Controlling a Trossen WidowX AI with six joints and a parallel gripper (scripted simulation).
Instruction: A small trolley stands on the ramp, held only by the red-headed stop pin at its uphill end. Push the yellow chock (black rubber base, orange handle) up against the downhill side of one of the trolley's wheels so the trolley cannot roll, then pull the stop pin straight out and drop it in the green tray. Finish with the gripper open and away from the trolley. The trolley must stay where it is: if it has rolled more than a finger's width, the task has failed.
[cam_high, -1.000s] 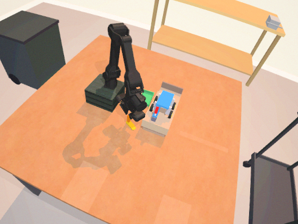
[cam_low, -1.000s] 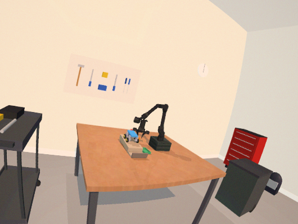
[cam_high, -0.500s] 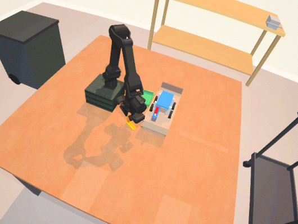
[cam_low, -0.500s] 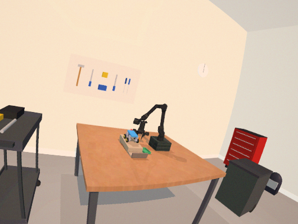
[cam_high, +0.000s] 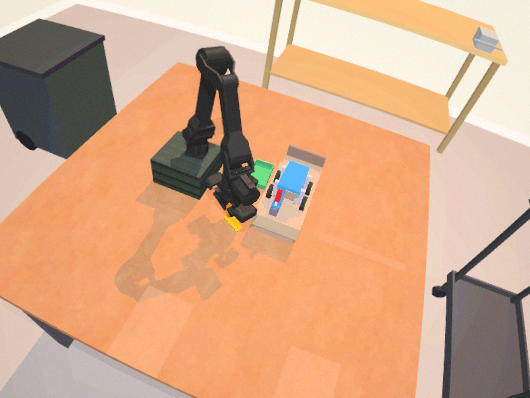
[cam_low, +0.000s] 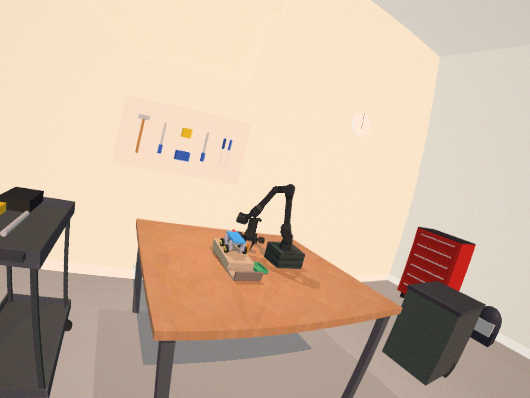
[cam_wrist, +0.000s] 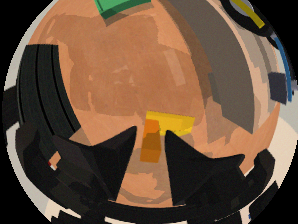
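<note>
My gripper tip is now 6 cm short of the green tray, 22 cm to the right of it and 4 cm above it. Also, from my gripper tip: yellow chock (2 cm ahead, 1 cm to the right, 1 cm below); then red-headed stop pin (14 cm ahead, 1 cm to the left, 10 cm above); then beige ramp (17 cm ahead, 11 cm to the left, 2 cm above).
</note>
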